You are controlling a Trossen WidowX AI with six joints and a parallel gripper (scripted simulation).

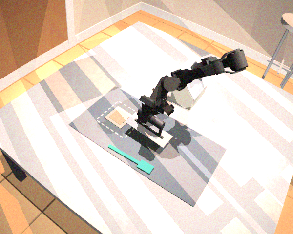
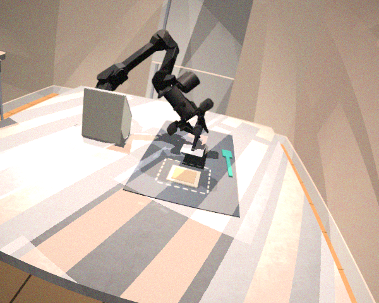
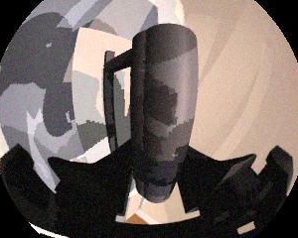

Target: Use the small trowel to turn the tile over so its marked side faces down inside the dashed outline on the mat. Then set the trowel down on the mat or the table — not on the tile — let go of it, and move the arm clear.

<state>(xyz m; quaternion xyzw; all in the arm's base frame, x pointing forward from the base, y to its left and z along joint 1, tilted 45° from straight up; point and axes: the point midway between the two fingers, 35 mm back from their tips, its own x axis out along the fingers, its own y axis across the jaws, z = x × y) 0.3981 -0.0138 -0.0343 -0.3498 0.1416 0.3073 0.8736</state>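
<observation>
Now: the grey mat 120 mm below my gripper tip, 30 mm to the left of it and 20 mm behind it. Round my gripper tip: teal trowel (120 mm ahead, 100 mm below, 50 mm to the left); then tile (140 mm to the right, 100 mm below, 40 mm behind).
</observation>
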